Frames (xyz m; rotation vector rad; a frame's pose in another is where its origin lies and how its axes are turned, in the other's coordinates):
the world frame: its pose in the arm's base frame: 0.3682 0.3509 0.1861 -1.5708 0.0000 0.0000
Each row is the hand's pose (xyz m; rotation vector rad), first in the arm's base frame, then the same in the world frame.
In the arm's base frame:
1: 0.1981 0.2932 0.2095 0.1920 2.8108 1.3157
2: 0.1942 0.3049 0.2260 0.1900 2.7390 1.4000
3: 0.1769 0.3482 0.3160 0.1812 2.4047 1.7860
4: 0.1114 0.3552 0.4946 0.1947 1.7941 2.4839
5: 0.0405 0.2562 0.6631 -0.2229 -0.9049 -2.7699
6: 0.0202 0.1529 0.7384 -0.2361 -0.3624 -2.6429
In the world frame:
1: -0.1701 -0.0234 -0.0577 -0.1694 -1.0466 -2.8886
2: -0.1740 -0.0399 -0.0460 -0.2003 -0.9511 -2.9401
3: -0.1913 -0.1299 -0.0027 0.2887 0.4548 3.0806
4: -0.2568 -0.3085 0.0043 -0.2173 0.4927 -3.0553
5: -0.3277 -0.4770 -0.0947 0.0688 1.3026 -2.5666
6: -0.3480 -0.5523 -0.1980 0.2810 1.6182 -2.1325

